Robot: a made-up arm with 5 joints.
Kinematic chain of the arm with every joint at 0, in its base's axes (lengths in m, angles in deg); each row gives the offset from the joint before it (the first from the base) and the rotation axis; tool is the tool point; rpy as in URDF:
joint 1: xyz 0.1 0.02 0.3 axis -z
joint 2: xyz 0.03 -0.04 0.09 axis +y
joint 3: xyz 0.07 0 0.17 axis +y
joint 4: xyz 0.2 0 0.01 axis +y
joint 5: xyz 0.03 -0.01 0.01 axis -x
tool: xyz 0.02 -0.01 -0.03 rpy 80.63 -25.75 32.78
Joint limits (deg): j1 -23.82..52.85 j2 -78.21..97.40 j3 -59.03..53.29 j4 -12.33..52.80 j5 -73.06..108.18
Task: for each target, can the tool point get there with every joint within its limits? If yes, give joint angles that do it. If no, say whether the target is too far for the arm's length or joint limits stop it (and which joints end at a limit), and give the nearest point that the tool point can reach.
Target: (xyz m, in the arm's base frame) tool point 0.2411 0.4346 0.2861
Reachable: no: joint limits stop it (at a limit: joint 1, joint 5) | nearest point 0.3810 0.1176 0.2861 | short by 0.347 m
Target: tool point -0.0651 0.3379 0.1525
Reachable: no: joint limits stop it (at a limit: joint 1, joint 2, joint 3, joint 5) | nearest point 0.0624 0.0296 0.1867 | short by 0.335 m
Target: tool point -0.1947 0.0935 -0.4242
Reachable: no: too far | nearest point 0.0753 -0.0722 0.0764 | short by 0.592 m
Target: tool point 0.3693 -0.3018 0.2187
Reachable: yes | joints 42.51 77.75 -47.60 7.10 -8.93
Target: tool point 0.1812 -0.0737 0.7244
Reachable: yes | joints 16.94 -49.45 -5.81 35.48 11.95
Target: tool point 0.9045 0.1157 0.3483
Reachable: no: too far | nearest point 0.5734 0.0763 0.3661 | short by 0.334 m
